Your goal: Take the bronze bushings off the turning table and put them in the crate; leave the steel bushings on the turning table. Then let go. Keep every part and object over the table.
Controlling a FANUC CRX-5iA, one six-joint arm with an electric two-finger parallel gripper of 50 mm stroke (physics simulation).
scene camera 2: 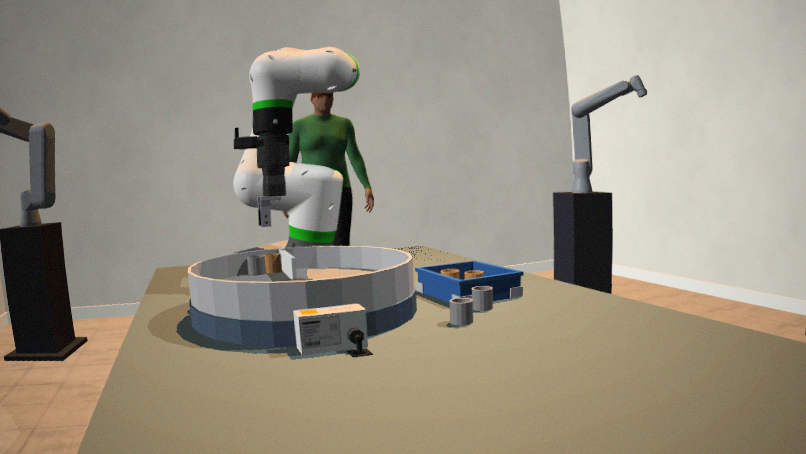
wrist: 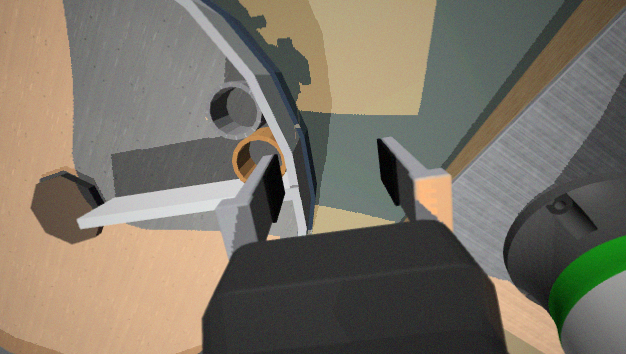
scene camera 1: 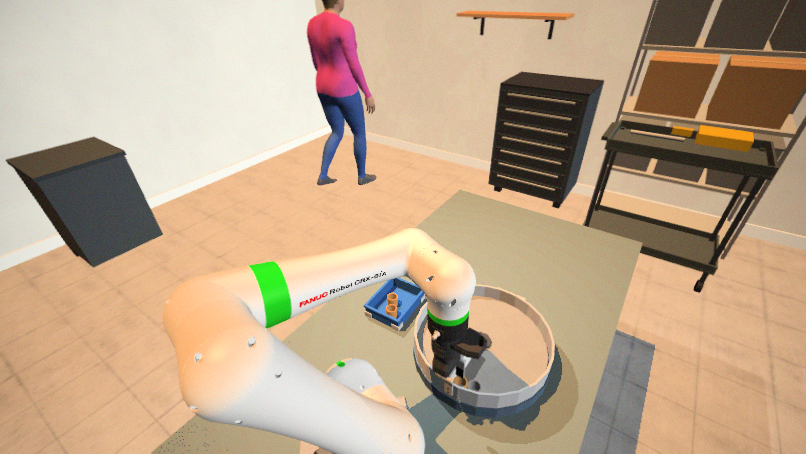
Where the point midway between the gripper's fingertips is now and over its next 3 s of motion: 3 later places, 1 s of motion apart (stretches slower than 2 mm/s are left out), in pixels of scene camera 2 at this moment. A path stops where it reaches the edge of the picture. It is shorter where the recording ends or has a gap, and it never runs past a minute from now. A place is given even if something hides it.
My gripper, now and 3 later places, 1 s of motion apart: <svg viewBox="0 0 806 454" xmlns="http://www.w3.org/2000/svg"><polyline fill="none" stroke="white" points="264,225 272,252 272,256 272,259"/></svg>
